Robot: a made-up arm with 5 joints. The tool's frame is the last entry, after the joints.
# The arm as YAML. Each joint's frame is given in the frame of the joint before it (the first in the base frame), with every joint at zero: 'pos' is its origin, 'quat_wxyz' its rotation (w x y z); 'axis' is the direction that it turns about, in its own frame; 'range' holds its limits. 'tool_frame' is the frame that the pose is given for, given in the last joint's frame.
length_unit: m
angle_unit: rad
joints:
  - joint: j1
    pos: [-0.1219, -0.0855, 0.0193]
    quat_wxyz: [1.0, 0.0, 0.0, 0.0]
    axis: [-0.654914, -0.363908, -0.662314]
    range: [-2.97, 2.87]
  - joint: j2
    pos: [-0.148, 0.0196, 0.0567]
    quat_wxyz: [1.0, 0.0, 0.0, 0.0]
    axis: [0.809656, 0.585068, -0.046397]
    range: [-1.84, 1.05]
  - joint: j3
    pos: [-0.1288, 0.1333, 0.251]
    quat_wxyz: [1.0, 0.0, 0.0, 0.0]
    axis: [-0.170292, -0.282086, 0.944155]
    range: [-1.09, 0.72]
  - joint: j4
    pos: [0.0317, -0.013, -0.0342]
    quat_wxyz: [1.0, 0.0, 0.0, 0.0]
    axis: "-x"
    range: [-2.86, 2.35]
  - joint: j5
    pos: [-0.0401, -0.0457, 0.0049]
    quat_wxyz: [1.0, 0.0, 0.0, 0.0]
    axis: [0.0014, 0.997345, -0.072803]
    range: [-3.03, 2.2]
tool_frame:
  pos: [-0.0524, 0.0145, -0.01]
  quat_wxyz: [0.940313, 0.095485, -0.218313, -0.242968]
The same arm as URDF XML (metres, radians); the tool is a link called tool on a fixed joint. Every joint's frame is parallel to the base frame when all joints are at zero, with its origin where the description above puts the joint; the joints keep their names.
<robot name="arm">
  <joint name="tool_joint" type="fixed">
    <parent link="link5"/>
    <child link="tool"/>
    <origin xyz="-0.0524 0.0145 -0.0100" rpy="0.3117 -0.3727 -0.5650"/>
  </joint>
  <joint name="j5" type="revolute">
    <parent link="link4"/>
    <child link="link5"/>
    <origin xyz="-0.0401 -0.0457 0.0049" rpy="0.0000 0.0000 0.0000"/>
    <axis xyz="0.0014 0.997345 -0.072803"/>
    <limit lower="-3.0300" upper="2.2000"/>
  </joint>
  <joint name="j4" type="revolute">
    <parent link="link3"/>
    <child link="link4"/>
    <origin xyz="0.0317 -0.0130 -0.0342" rpy="0.0000 0.0000 0.0000"/>
    <axis xyz="-1 0 0"/>
    <limit lower="-2.8600" upper="2.3500"/>
  </joint>
  <joint name="j3" type="revolute">
    <parent link="link2"/>
    <child link="link3"/>
    <origin xyz="-0.1288 0.1333 0.2510" rpy="0.0000 0.0000 0.0000"/>
    <axis xyz="-0.170292 -0.282086 0.944155"/>
    <limit lower="-1.0900" upper="0.7200"/>
  </joint>
  <joint name="j2" type="revolute">
    <parent link="link1"/>
    <child link="link2"/>
    <origin xyz="-0.1480 0.0196 0.0567" rpy="0.0000 0.0000 0.0000"/>
    <axis xyz="0.809656 0.585068 -0.046397"/>
    <limit lower="-1.8400" upper="1.0500"/>
  </joint>
  <joint name="j1" type="revolute">
    <parent link="base"/>
    <child link="link1"/>
    <origin xyz="-0.1219 -0.0855 0.0193" rpy="0.0000 0.0000 0.0000"/>
    <axis xyz="-0.654914 -0.363908 -0.662314"/>
    <limit lower="-2.9700" upper="2.8700"/>
  </joint>
  <link name="base"/>
  <link name="link1"/>
  <link name="link2"/>
  <link name="link3"/>
  <link name="link4"/>
  <link name="link5"/>
  <link name="tool"/>
</robot>

